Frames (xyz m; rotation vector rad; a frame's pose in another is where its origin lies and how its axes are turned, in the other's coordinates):
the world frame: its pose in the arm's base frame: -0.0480 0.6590 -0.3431 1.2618 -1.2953 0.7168
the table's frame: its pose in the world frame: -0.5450 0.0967 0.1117 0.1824 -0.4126 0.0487
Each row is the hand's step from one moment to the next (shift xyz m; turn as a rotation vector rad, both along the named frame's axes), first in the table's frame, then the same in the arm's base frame.
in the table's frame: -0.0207 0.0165 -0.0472 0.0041 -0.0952 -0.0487
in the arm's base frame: -0.0094 0.0515 0.0137 0.1022 0.0266 0.0171
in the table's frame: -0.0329 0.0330 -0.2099 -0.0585 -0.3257 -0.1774
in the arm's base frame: 0.0017 0.1894 0.1017 0.3471 0.1431 0.0070
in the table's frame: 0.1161 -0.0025 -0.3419 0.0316 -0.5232 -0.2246
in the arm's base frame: 0.0689 0.2007 0.2921 0.5551 0.1065 0.0758
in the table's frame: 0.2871 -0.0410 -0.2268 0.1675 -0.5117 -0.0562
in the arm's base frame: 0.0978 0.0028 0.3549 0.5233 -0.1076 0.0872
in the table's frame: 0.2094 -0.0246 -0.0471 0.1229 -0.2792 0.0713
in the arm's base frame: 0.0456 -0.0912 0.1905 0.2699 -0.1585 0.0130
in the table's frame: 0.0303 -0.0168 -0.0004 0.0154 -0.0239 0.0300
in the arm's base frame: 0.0185 -0.0196 0.0218 0.0193 -0.0354 -0.0090
